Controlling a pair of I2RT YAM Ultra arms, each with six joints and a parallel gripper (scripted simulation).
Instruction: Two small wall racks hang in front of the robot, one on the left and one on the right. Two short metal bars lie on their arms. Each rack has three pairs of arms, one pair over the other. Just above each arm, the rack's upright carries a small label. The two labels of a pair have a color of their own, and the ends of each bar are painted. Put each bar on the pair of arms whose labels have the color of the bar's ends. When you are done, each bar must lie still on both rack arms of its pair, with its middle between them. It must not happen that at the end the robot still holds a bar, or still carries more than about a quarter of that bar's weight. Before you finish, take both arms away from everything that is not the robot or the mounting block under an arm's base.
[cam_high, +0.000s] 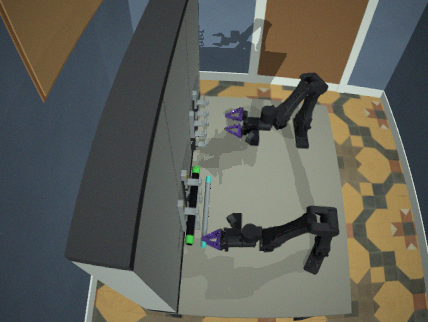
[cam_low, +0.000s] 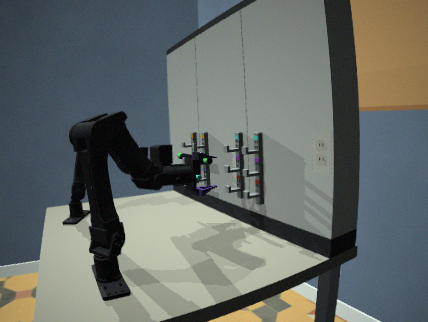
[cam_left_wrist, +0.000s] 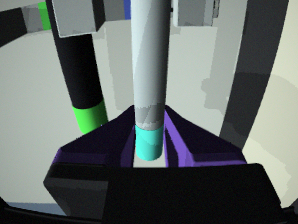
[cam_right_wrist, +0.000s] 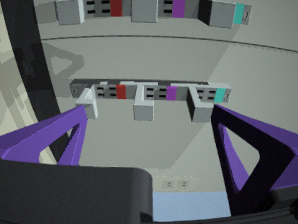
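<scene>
My left hand is 40 mm short of the black bar, 130 mm to the left of it and 50 mm below it. Also, from my left hand: grey wall panel 140 mm ahead, 320 mm to the right, 250 mm above.
</scene>
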